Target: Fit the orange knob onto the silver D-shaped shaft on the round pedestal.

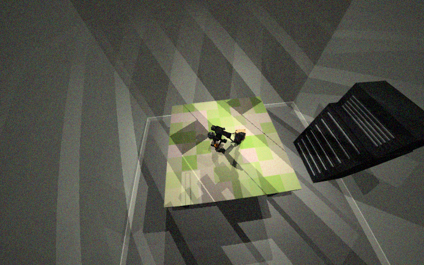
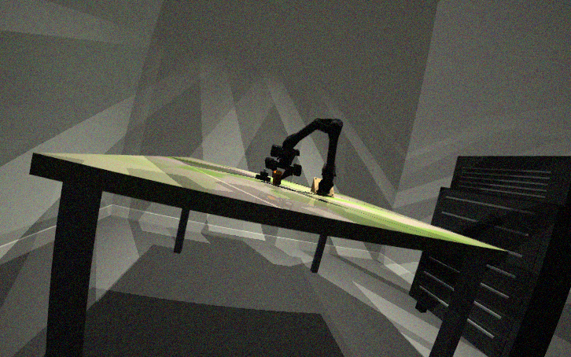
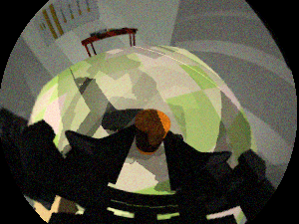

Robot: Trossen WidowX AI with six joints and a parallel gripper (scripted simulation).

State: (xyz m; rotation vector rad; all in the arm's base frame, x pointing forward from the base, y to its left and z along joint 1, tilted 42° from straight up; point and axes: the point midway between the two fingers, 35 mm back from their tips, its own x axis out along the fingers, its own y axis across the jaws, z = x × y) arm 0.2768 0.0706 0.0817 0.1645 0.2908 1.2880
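The orange knob is 1 cm above my gripper tip. Round my gripper tip: round dark pedestal (16 cm to the right, 6 cm ahead).
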